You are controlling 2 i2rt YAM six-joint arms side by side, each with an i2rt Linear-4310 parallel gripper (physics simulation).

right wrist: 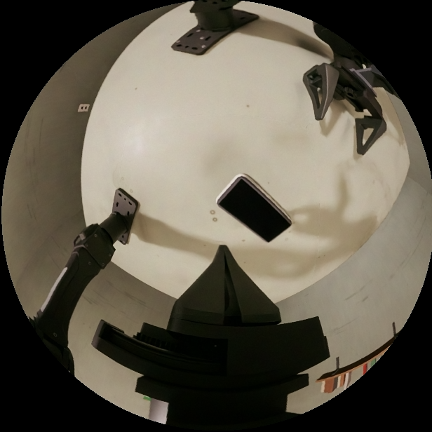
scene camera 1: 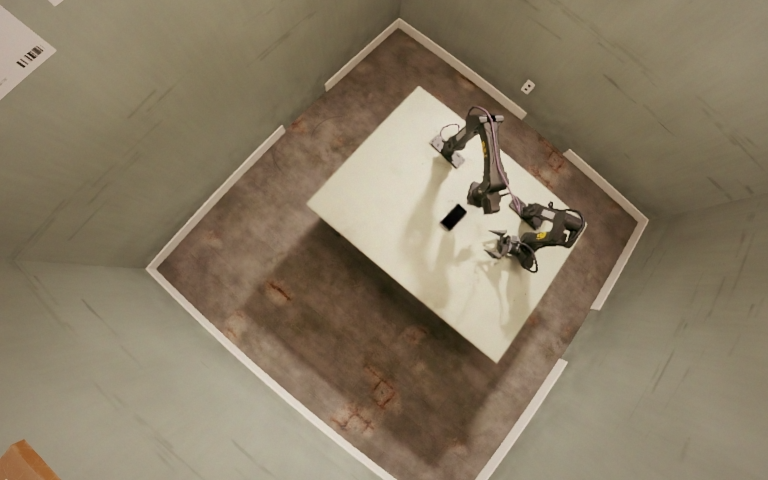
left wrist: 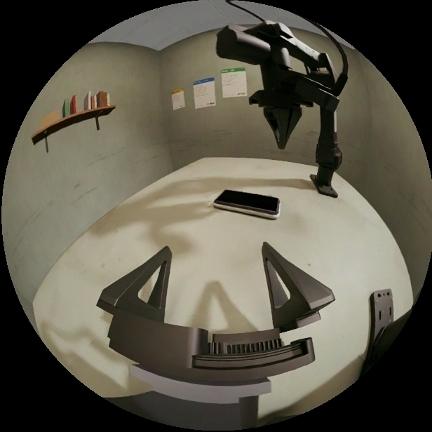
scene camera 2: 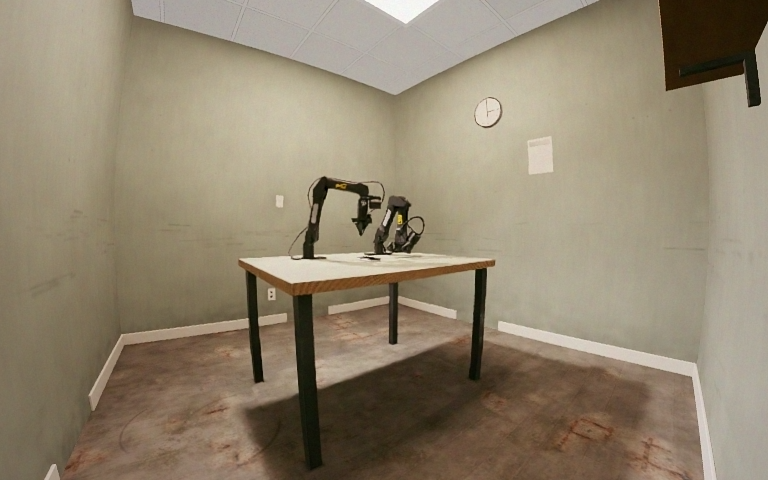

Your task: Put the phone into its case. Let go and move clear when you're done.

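The black-screened phone (scene camera 1: 453, 216) (scene camera 2: 370, 258) (left wrist: 250, 201) (right wrist: 254, 209) lies face up on the pale case (left wrist: 245, 211), and their outlines nearly match. A dark side edge of the phone shows above the case's pale rim in the left wrist view; how deeply it sits is unclear. My right gripper (scene camera 2: 361, 233) (left wrist: 280, 148) (right wrist: 221, 248) is shut and empty, well above the table and apart from the phone. In scene camera 1 its fingertips are hidden under its arm. My left gripper (scene camera 1: 489, 243) (left wrist: 214, 248) (right wrist: 342, 137) is open and empty, low over the table, apart from the phone.
The pale table (scene camera 1: 373, 192) (scene camera 2: 300, 272) has both arm bases on it. The left arm's base plate (left wrist: 382, 312) (right wrist: 215, 32) and the right arm's base plate (left wrist: 324, 186) (right wrist: 125, 215) are bolted down. A wall shelf (left wrist: 75, 119) carries books.
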